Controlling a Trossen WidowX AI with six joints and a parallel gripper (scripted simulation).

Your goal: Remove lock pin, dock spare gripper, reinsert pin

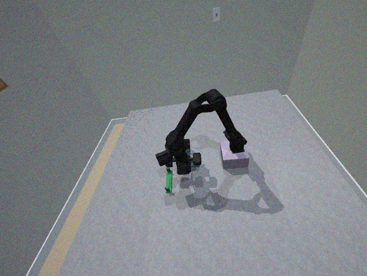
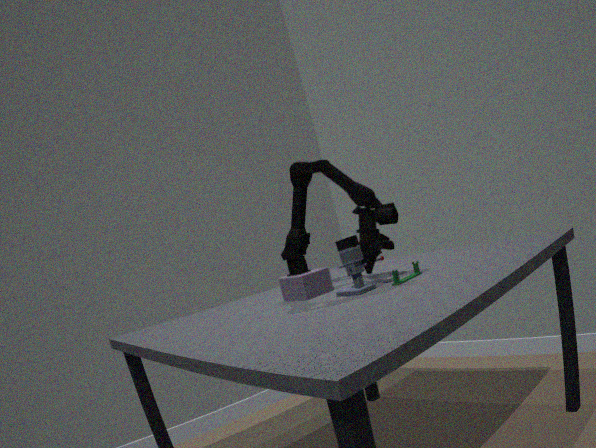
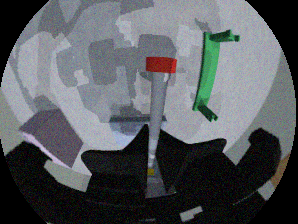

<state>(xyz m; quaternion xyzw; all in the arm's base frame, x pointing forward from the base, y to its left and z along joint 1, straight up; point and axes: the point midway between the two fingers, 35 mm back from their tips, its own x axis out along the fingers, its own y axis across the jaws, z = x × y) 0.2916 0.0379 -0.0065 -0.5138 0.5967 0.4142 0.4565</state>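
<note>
Now: gripper tip 5 cm to the left of the socket and 2 cm past it. Also, from my gripper tip: green cradle: 11 cm ahead, 5 cm to the left, 2 cm below; spare gripper: 8 cm above, 6 cm to the right, 1 cm behind.
</note>
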